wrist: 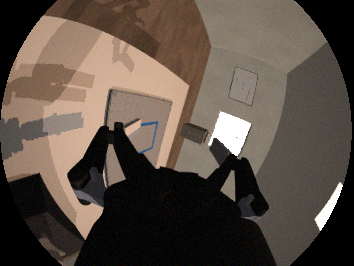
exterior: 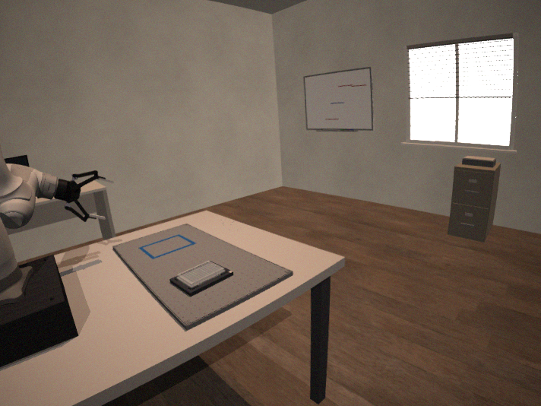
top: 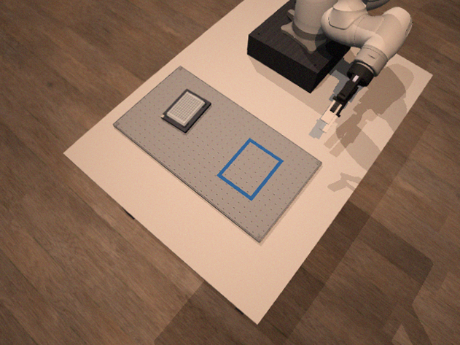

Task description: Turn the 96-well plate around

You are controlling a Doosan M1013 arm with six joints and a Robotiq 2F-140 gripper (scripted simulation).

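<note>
Now: the white 96-well plate 43 cm to the right of my hand, 23 cm ahead of it and 20 cm below it. From my hand the other things lie so: dark plate nest N1: 43 cm to the right, 23 cm ahead, 21 cm below.
</note>
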